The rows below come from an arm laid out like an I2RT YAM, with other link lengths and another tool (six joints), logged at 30 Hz.
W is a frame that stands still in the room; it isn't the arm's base.
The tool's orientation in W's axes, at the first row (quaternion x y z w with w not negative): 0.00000 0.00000 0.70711 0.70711
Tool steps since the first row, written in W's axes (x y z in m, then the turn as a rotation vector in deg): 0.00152 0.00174 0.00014 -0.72 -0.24 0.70; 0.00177 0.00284 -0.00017 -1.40 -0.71 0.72; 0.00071 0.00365 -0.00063 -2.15 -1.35 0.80; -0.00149 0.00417 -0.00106 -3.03 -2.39 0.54; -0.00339 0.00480 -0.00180 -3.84 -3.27 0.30; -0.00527 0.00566 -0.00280 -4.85 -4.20 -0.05; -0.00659 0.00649 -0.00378 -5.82 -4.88 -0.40; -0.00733 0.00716 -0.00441 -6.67 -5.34 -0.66; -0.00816 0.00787 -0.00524 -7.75 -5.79 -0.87
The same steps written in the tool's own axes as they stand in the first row. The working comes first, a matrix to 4 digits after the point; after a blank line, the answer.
The tool's axes in the first row as the columns of a matrix, in W's axes (used below as rounded here):
0.0000 -1.0000 0.0000
1.0000 0.0000 0.0000
0.0000 0.0000 1.0000

0.00174 -0.00152 0.00014 -0.24 0.72 0.70; 0.00284 -0.00177 -0.00017 -0.71 1.40 0.72; 0.00365 -0.00071 -0.00063 -1.35 2.15 0.80; 0.00417 0.00149 -0.00106 -2.39 3.03 0.54; 0.00480 0.00339 -0.00180 -3.27 3.84 0.30; 0.00566 0.00527 -0.00280 -4.20 4.85 -0.05; 0.00649 0.00659 -0.00378 -4.88 5.82 -0.40; 0.00716 0.00733 -0.00441 -5.34 6.67 -0.66; 0.00787 0.00816 -0.00524 -5.79 7.75 -0.87
